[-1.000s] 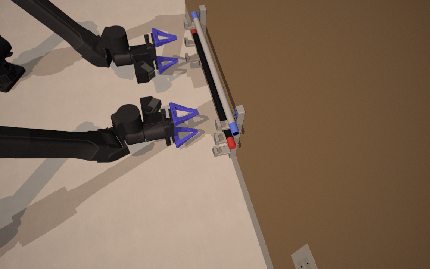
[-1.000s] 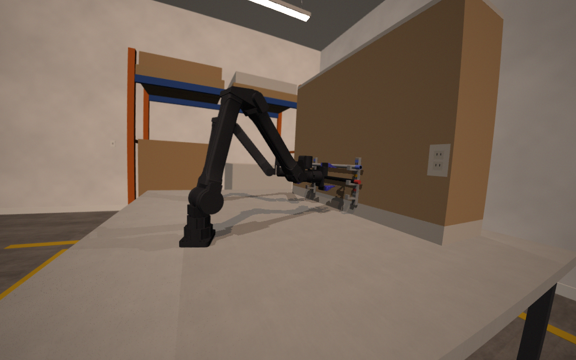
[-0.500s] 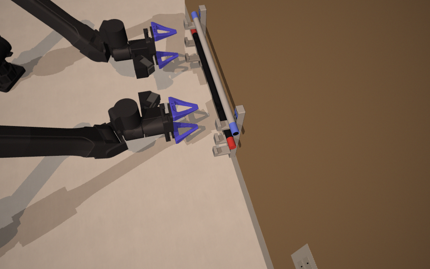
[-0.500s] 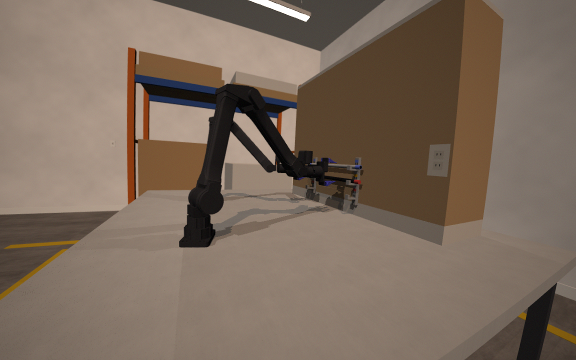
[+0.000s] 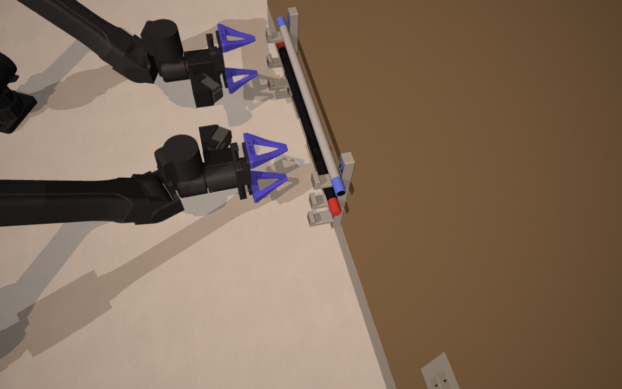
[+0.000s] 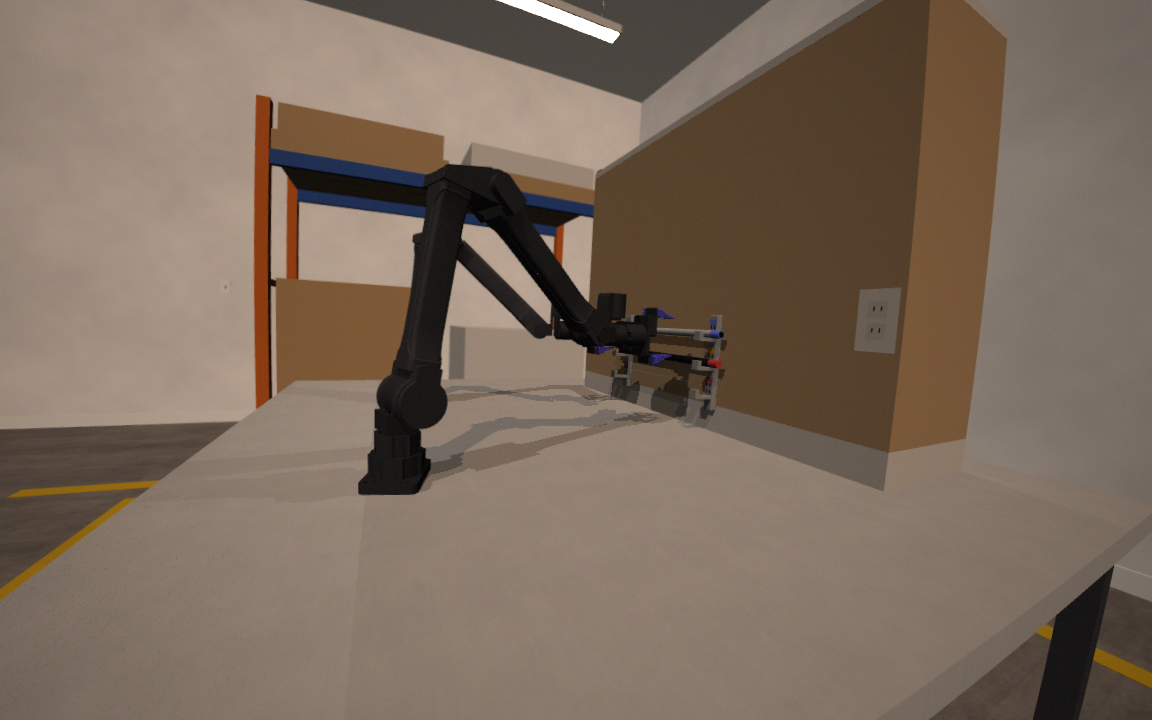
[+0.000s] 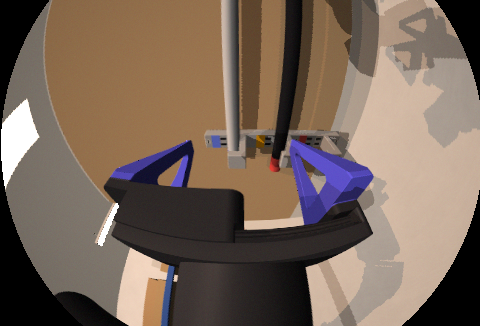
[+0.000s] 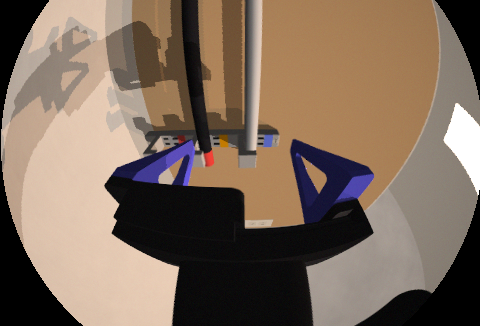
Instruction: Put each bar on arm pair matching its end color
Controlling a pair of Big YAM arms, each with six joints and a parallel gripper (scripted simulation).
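My right gripper is now 80 mm short of the metal bar, 160 mm to the right of it and 60 mm above it. Also, from my right hand: grey skirting strip 110 mm ahead, 120 mm to the left, 210 mm below; brown wall panel 260 mm ahead, 130 mm to the left, 210 mm above.
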